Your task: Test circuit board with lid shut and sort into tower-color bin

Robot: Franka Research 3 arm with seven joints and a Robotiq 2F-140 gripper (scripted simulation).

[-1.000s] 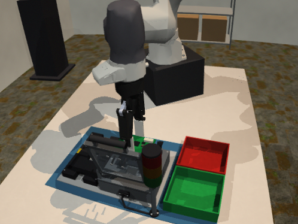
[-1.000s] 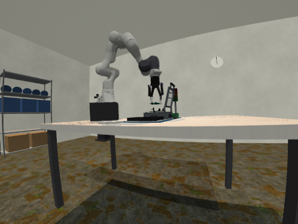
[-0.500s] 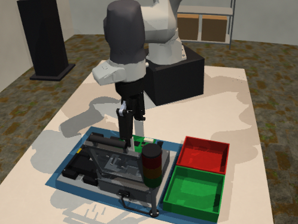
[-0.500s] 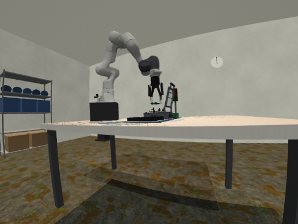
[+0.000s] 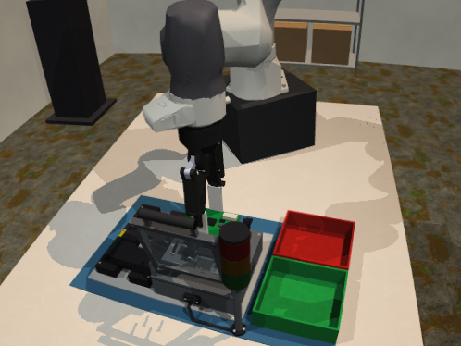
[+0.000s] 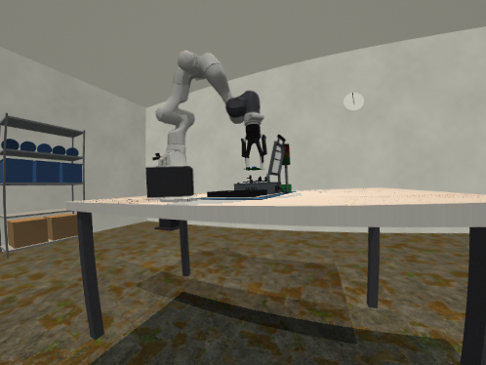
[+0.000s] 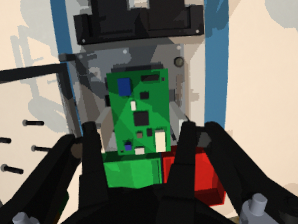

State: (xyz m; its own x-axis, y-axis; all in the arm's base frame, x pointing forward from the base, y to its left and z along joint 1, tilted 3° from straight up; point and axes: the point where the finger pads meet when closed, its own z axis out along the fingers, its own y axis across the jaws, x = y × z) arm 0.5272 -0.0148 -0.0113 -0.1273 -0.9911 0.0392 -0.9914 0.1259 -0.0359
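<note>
My hand is 2 cm above the green circuit board. Round my hand: green bin: 19 cm to the left, 14 cm below, 7 cm ahead; tester plate: 8 cm below, 1 cm to the left, 1 cm ahead; clear lid: 12 cm ahead, 3 cm above, 1 cm to the right.
</note>
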